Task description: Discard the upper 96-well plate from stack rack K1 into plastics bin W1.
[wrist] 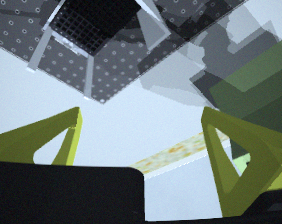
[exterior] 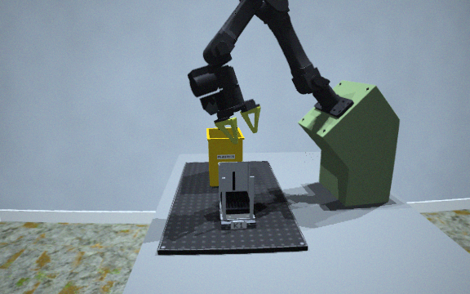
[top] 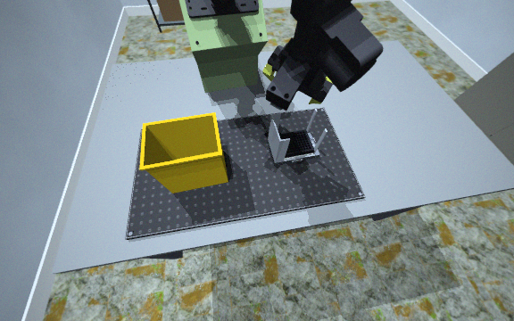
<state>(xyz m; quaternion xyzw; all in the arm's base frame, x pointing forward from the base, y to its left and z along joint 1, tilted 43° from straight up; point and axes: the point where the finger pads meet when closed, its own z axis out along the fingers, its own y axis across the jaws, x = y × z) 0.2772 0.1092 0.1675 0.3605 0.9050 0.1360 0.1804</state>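
Now: hand 30 mm short of the black 96-well plate, 20 mm to the right of it and 200 mm above it. The rest, counted from my hand: yellow plastics bin W1 (30 mm ahead, 290 mm to the right, 150 mm below); white 96-well plate (30 mm ahead, 20 mm to the left, 210 mm below).
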